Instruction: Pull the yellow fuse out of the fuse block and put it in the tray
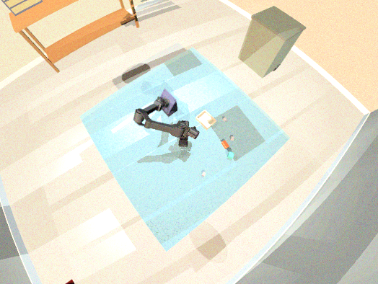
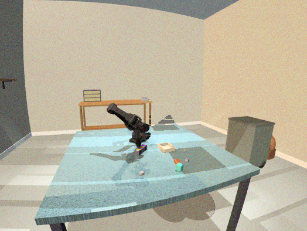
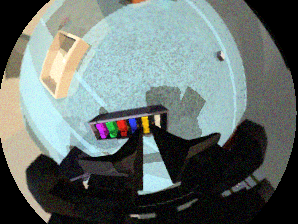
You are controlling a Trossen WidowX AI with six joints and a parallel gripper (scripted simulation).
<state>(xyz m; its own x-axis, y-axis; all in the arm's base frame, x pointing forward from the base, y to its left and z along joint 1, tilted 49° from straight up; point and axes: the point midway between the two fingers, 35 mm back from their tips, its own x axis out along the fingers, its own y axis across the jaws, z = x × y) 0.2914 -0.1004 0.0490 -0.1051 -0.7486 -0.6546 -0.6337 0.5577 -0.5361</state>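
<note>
My gripper tip is 20 mm above the yellow fuse. Round my gripper tip: orange block 260 mm ahead, 190 mm to the left, 40 mm below; tray 10 mm ahead, 240 mm to the left, 50 mm below; teal cube 340 mm ahead, 140 mm to the left, 30 mm below.
</note>
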